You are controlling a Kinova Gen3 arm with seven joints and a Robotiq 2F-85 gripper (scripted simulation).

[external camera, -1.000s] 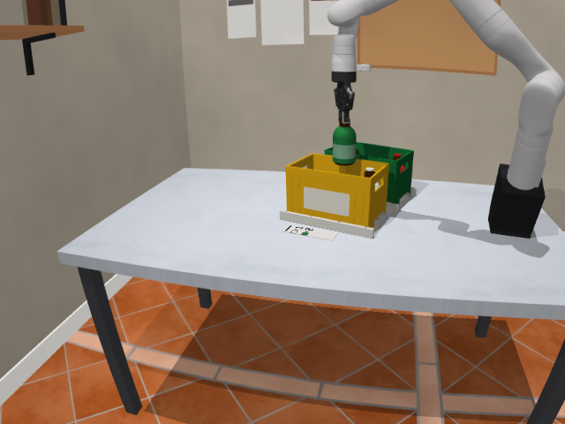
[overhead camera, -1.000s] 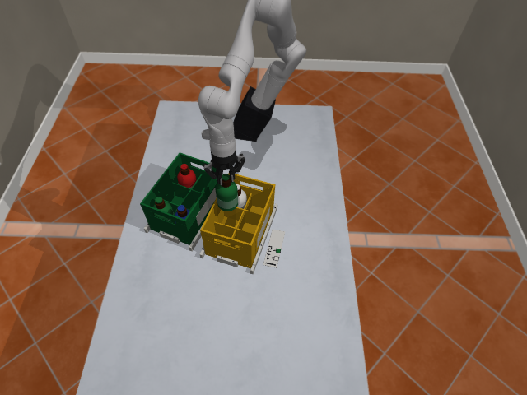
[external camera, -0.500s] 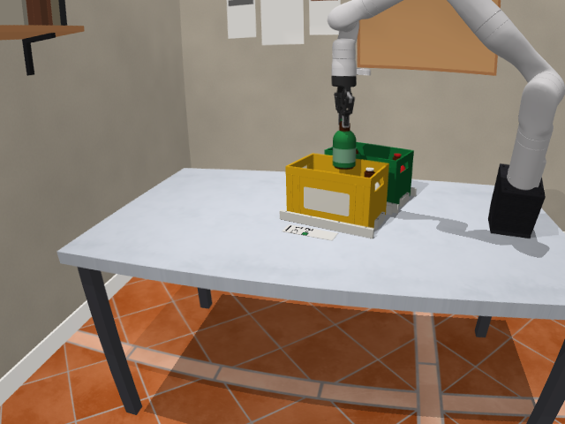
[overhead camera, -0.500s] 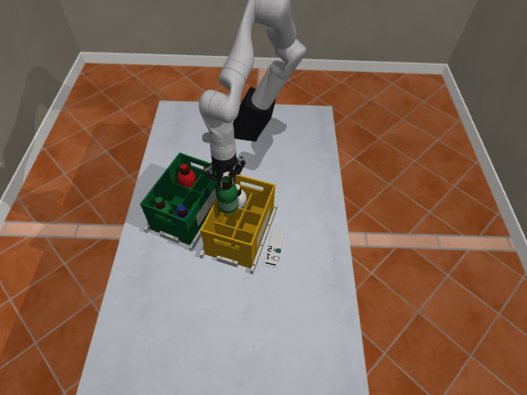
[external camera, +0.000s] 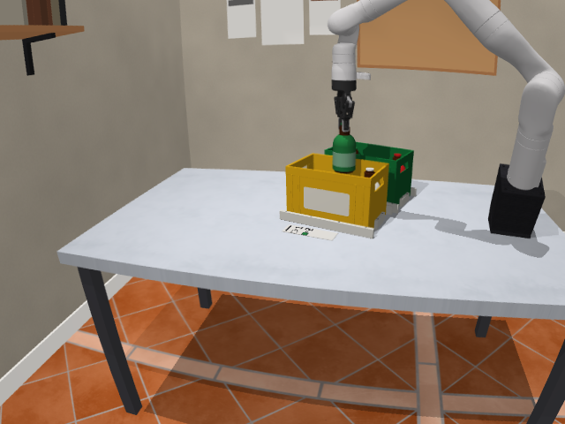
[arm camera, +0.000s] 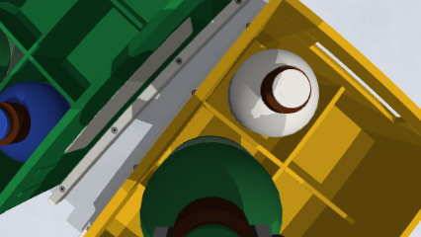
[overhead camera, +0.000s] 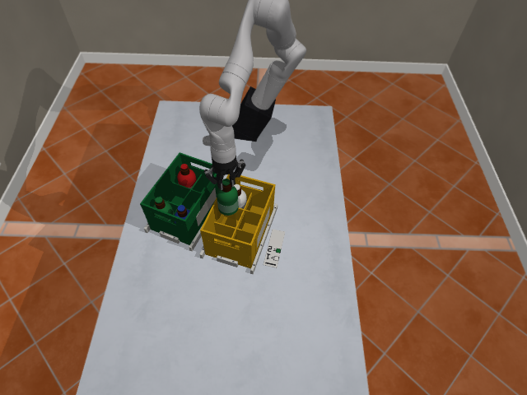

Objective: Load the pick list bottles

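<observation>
Now: hand 21 cm above the yellow crate, 4 cm to the right of it and 1 cm short of it. The rest, counted from my hand: green crate 21 cm below, 18 cm to the right, 7 cm behind; then blue-label bottle 21 cm below, 17 cm to the right, 3 cm ahead; then white-label bottle 21 cm below, 9 cm behind, 2 cm to the left.
</observation>
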